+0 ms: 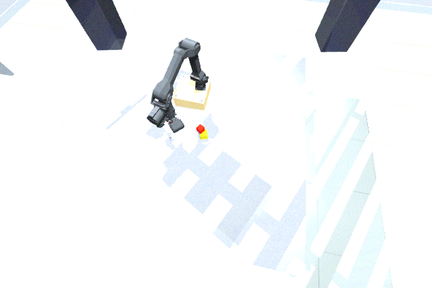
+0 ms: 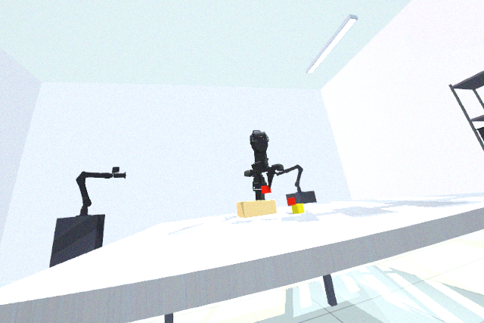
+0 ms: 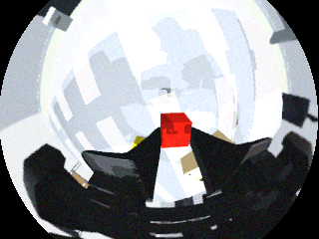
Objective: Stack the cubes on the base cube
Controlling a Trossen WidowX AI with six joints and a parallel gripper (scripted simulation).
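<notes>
Now: gripper tip 1 cm short of the yellow cube, 15 cm to the right of it and 10 cm above it.
</notes>
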